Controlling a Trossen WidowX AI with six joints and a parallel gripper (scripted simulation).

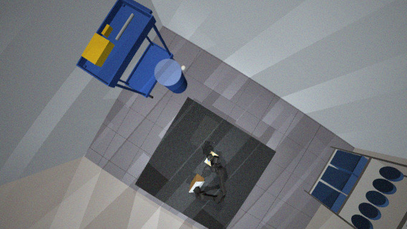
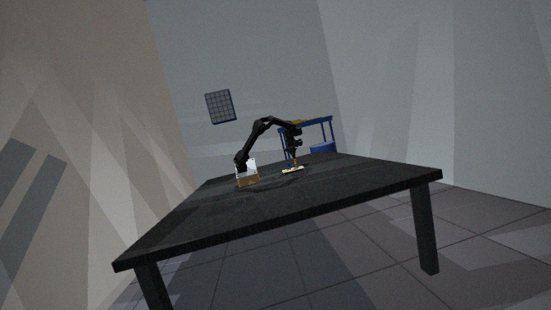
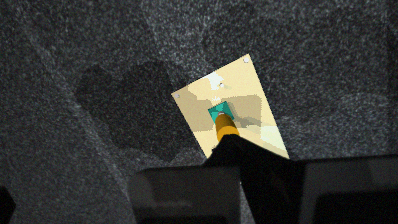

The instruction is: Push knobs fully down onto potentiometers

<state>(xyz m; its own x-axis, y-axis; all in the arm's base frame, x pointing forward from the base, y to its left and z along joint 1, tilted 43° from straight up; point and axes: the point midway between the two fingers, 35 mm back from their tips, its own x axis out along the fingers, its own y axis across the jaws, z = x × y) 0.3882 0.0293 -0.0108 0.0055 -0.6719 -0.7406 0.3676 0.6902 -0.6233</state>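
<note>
Right now my gripper tip is 3 cm above the orange knob. Also, from my gripper tip: blue knob: 5 cm behind, 4 cm below, 2 cm to the left.
</note>
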